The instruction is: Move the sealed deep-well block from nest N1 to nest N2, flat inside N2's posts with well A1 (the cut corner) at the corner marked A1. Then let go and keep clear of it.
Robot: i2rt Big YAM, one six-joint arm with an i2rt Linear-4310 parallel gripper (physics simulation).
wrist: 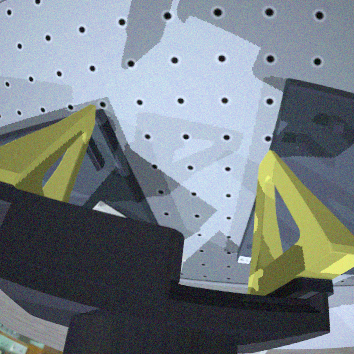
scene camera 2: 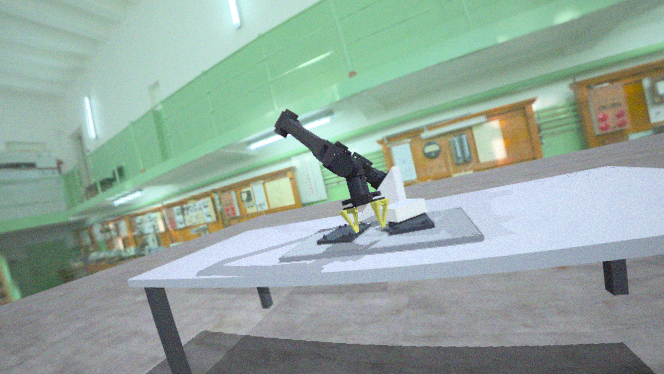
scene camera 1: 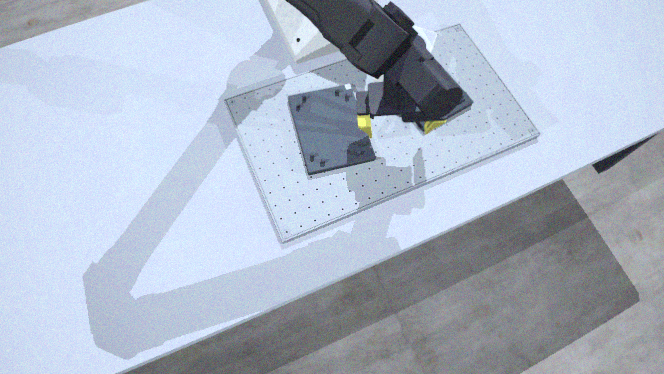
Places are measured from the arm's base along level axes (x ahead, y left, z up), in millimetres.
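Where they show: gripper, fingertip midpoint: (wrist: 181,134) (scene camera 2: 369,229) (scene camera 1: 398,133); arm's base at its link origin: (scene camera 2: 385,184).
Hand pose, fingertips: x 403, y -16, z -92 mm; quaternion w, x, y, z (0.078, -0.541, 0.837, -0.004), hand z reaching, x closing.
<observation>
Each offset is from my fingertips to the top centre of the thing. "spot": to the spot under its first point. Level surfaces: height alone.
The sealed block {92 mm left, 135 mm back, 37 mm up} (scene camera 1: 426,38) (scene camera 2: 407,210) (wrist: 109,209) is white and sits askew over the rear of nest N1 {104 mm left, 80 mm back, 4 mm down} (scene camera 1: 466,104) (scene camera 2: 412,224) (wrist: 122,189), overhanging its back edge. The arm hides most of it in scene camera 1, and a sliver shows in the wrist view. Its cut corner cannot be made out. Nest N2 {99 mm right, 69 mm back, 0 mm up} (scene camera 1: 327,131) (scene camera 2: 341,234) (wrist: 317,117) is a dark plate with small corner posts and a small white tag {spot: 31 mm right, 133 mm back, 10 mm down} (scene camera 1: 348,86) (wrist: 244,260) at one corner. My gripper (scene camera 1: 400,126) (scene camera 2: 370,230) (wrist: 181,134) is open and empty, low between the nests, in front of the block.
Both nests stand on a grey perforated board {6 mm left, 53 mm back, 21 mm down} (scene camera 1: 450,150) (scene camera 2: 450,233) (wrist: 200,80) on a white table {35 mm down} (scene camera 1: 165,65) (scene camera 2: 550,220). A white wedge-shaped bracket (scene camera 1: 300,42) (scene camera 2: 395,184) stands behind the board. One yellow finger is beside N2's edge, the other is over N1's front part.
</observation>
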